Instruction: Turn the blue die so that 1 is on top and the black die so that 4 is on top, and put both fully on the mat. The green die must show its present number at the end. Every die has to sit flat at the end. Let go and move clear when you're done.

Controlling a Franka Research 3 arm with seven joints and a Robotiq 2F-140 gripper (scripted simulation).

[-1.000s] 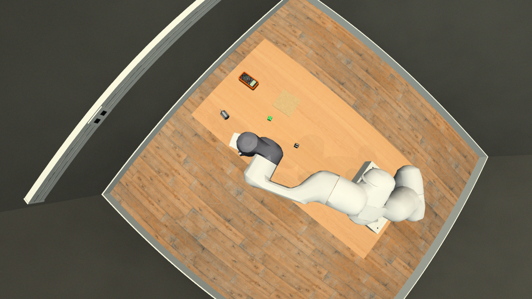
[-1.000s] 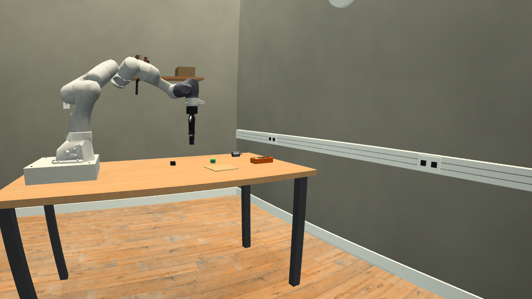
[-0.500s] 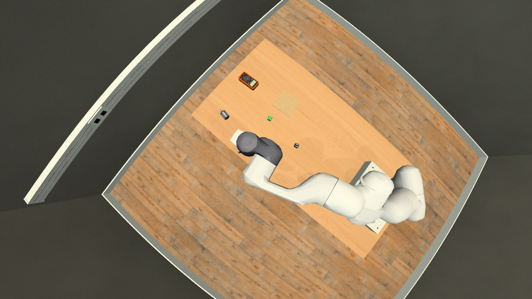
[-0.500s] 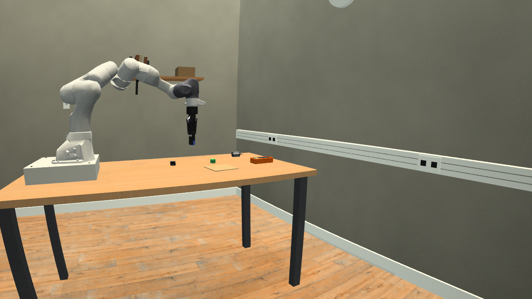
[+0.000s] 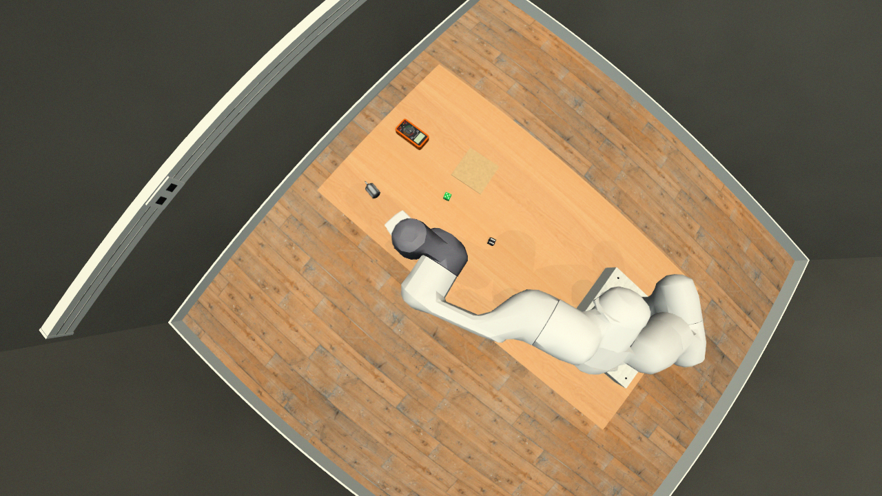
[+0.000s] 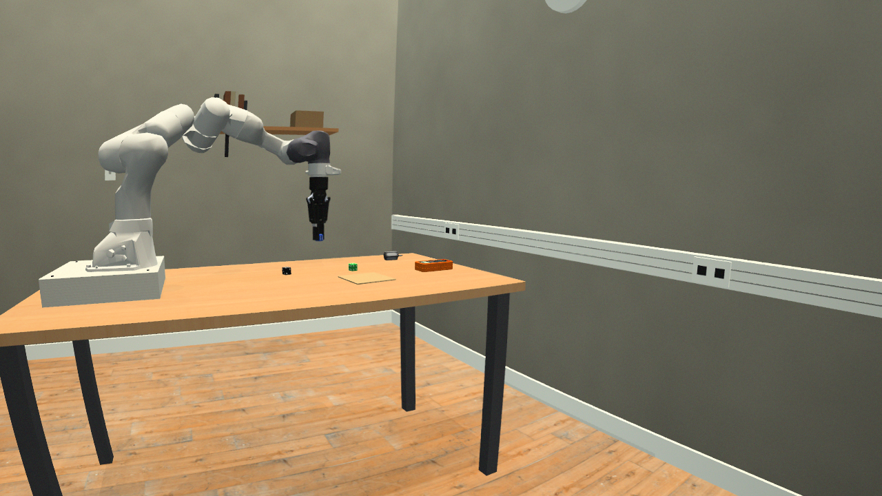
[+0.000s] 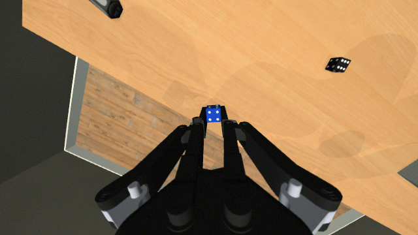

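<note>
My hand is 2 cm above the blue die. Round my hand: green die 23 cm to the right, 11 cm below, 6 cm ahead; grey gadget 30 cm ahead, 11 cm below, 7 cm to the right; black die 21 cm to the right, 18 cm behind, 11 cm below.
</note>
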